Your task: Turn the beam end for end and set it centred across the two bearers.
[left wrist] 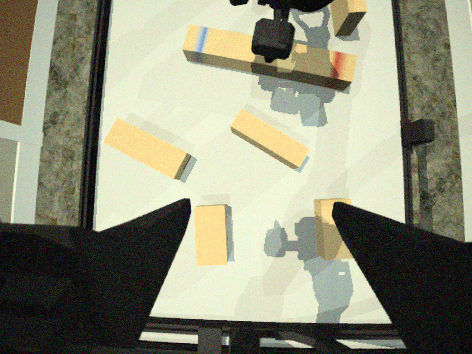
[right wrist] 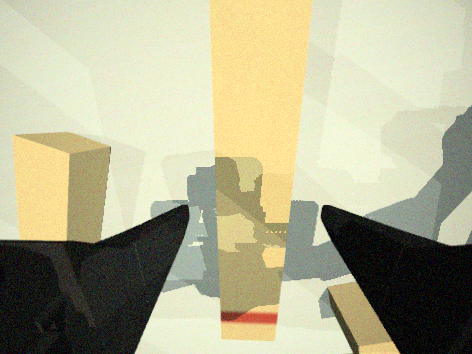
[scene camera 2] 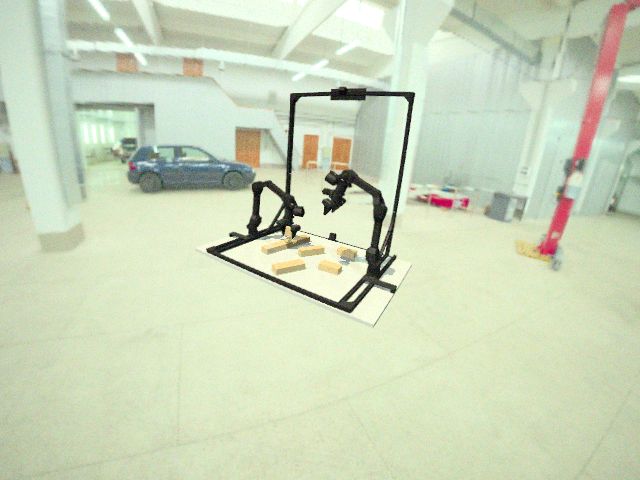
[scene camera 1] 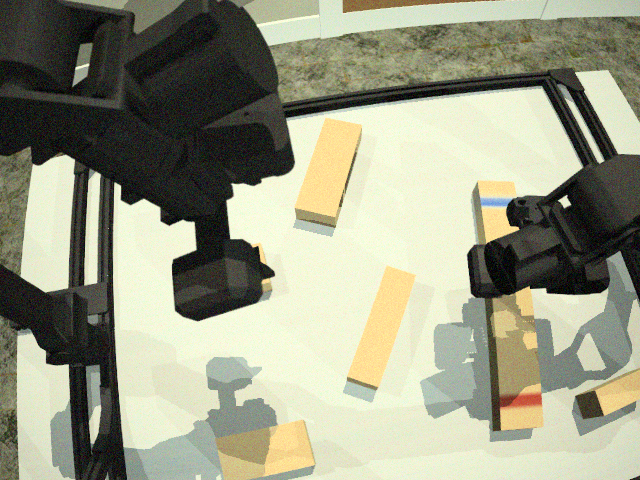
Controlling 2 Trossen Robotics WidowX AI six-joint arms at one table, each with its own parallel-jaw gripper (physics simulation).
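Seen in the pictures: left gripper, fingertip midpoint: [left wrist: 261, 206] [scene camera 2: 328, 213] [scene camera 1: 263, 227]; right gripper, fingertip midpoint: [right wrist: 254, 211] [scene camera 2: 287, 237] [scene camera 1: 518, 291]; left arm's base at its link origin: [left wrist: 244, 345] [scene camera 2: 373, 274] [scene camera 1: 89, 345]; right arm's base at its link origin: [scene camera 2: 252, 235].
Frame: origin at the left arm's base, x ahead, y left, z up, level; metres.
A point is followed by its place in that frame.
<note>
The long wooden beam [scene camera 1: 516, 361] @[x 0.612, y -0.140, z 0.019 m] [scene camera 2: 273, 248] @[x 0.632, y 0.101, z 0.011 m] [left wrist: 227, 46] @[x 0.647, y 0.047, z 0.019 m] [right wrist: 260, 120] @[x 0.648, y 0.008, z 0.019 m] lies flat on the table, with a blue band near its far end and a red band near its near end in scene camera 1. My right gripper [scene camera 1: 529, 286] @[x 0.632, y -0.048, z 0.048 m] [scene camera 2: 292, 230] @[x 0.632, y -0.048, z 0.048 m] [right wrist: 254, 211] @[x 0.632, y -0.048, z 0.048 m] is open above the beam, one finger to each side of it in the right wrist view. My left gripper [scene camera 1: 266, 271] [scene camera 2: 326, 207] @[x 0.320, y -0.002, z 0.283 m] [left wrist: 261, 206] @[x 0.320, y -0.002, z 0.283 m] is open and empty, high over the table. Two similar short blocks, one [scene camera 1: 266, 449] @[x 0.255, y -0.185, z 0.019 m] [left wrist: 327, 240] @[x 0.229, y -0.166, z 0.019 m] and another [scene camera 1: 263, 266] [left wrist: 211, 235] @[x 0.234, y 0.071, z 0.019 m], lie below it; which blocks are the bearers is not marked.
Two longer blocks, one [scene camera 1: 328, 170] @[x 0.412, y 0.210, z 0.019 m] [left wrist: 147, 148] @[x 0.414, y 0.215, z 0.019 m] and another [scene camera 1: 381, 328] @[x 0.435, y -0.051, z 0.025 m] [left wrist: 270, 139] @[x 0.434, y -0.048, z 0.025 m], lie slanted between the short blocks and the beam. Another block [scene camera 1: 617, 395] @[x 0.739, y -0.229, z 0.044 m] [left wrist: 349, 12] @[x 0.708, y -0.213, z 0.042 m] lies beyond the beam's red end. A black frame [scene camera 1: 429, 91] @[x 0.629, y 0.360, z -0.003 m] [scene camera 2: 279, 281] @[x 0.357, y 0.377, z -0.003 m] edges the table.
</note>
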